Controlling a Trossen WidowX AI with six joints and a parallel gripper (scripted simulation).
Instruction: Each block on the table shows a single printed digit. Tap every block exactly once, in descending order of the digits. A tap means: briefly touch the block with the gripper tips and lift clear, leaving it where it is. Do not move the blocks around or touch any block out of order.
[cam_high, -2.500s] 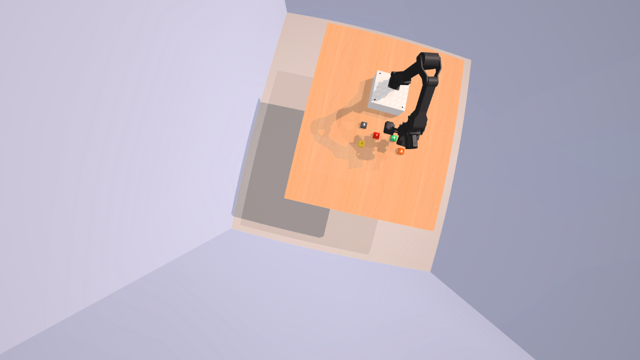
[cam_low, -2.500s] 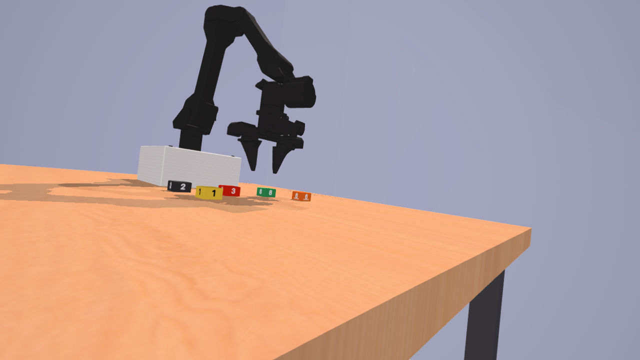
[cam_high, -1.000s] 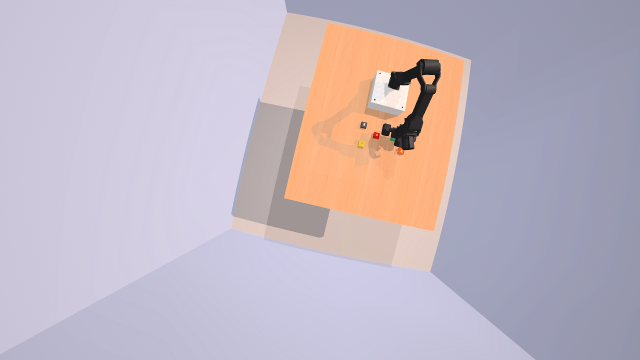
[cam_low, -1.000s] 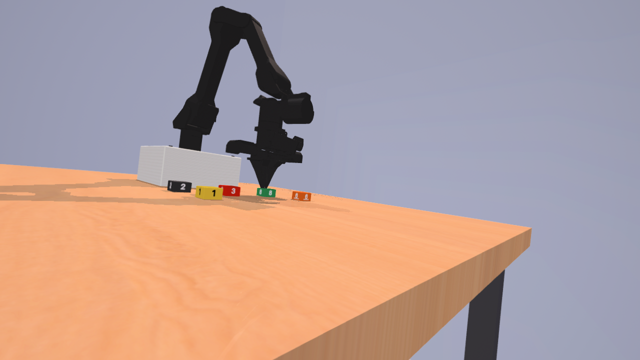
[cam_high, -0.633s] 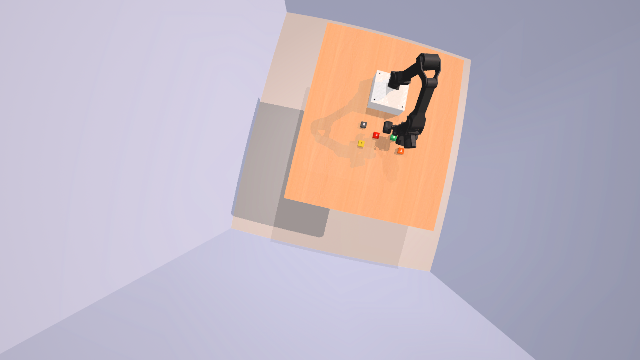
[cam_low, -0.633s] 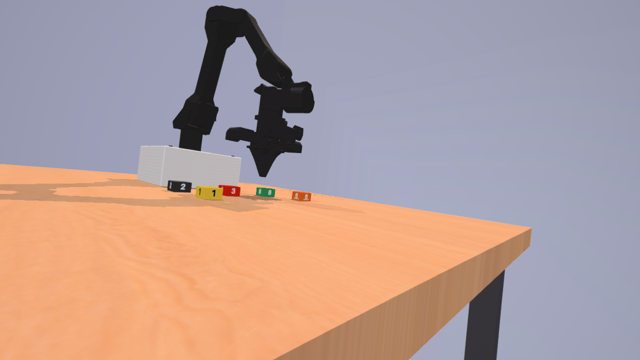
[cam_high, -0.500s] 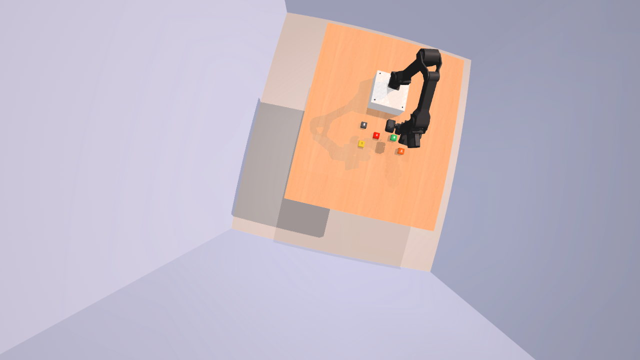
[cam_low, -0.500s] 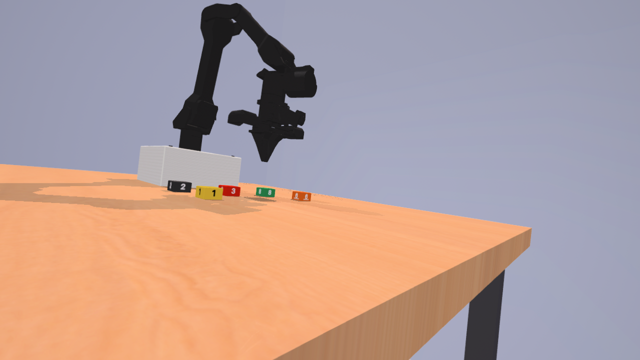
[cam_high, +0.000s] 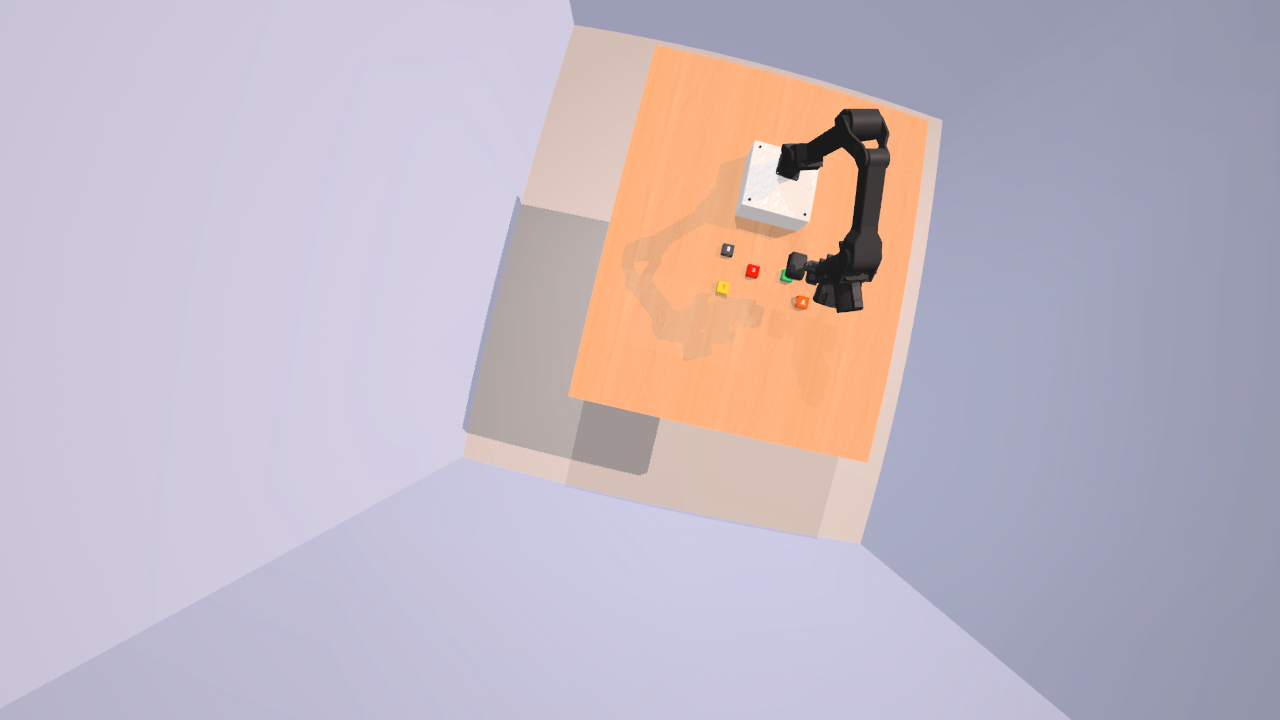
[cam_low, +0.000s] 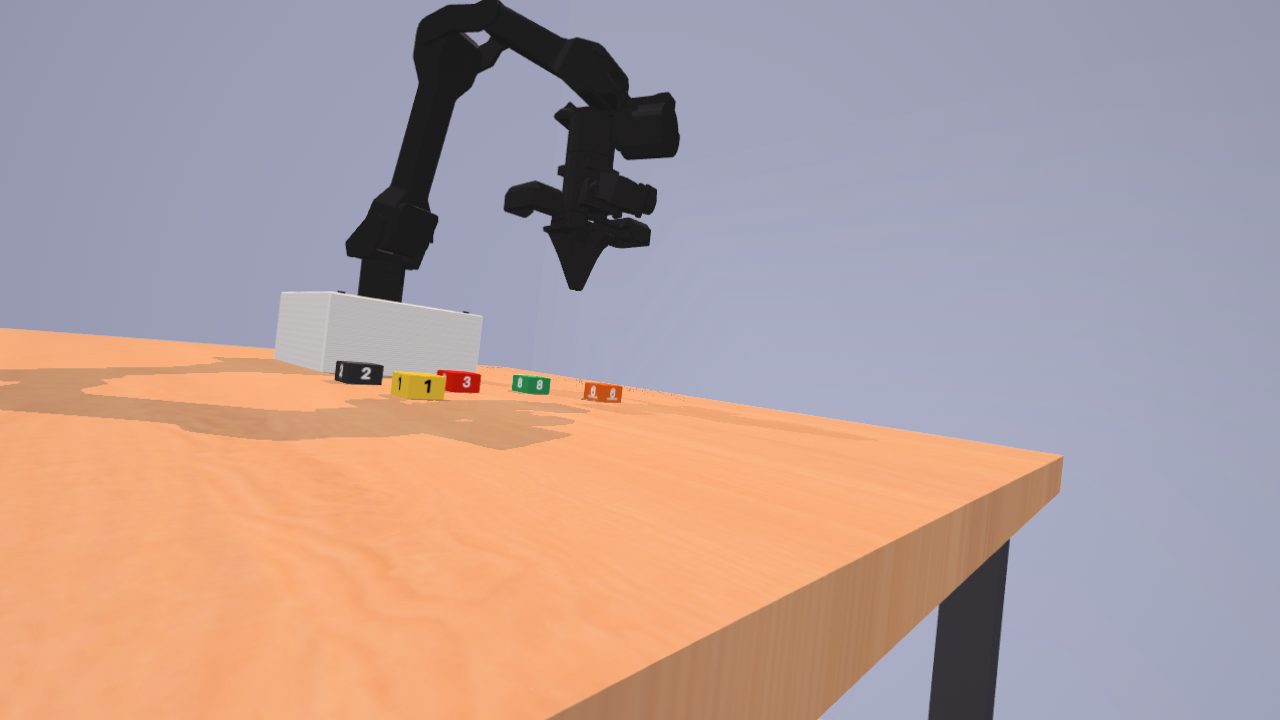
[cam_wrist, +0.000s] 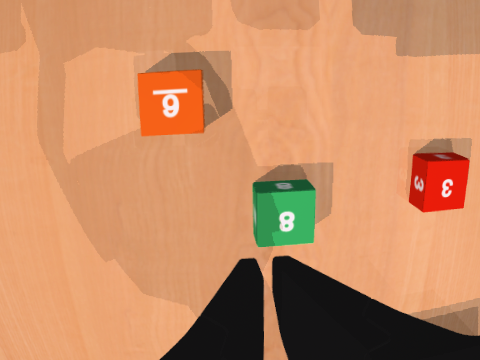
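Right now my gripper tip is 12 cm above the orange block, 3 cm to the right of it and 3 cm short of it. Also, from my gripper tip: green block 12 cm below, 3 cm to the right, 3 cm behind; red block 13 cm to the right, 12 cm below, 1 cm behind; yellow block 20 cm to the right, 12 cm below, 6 cm ahead.
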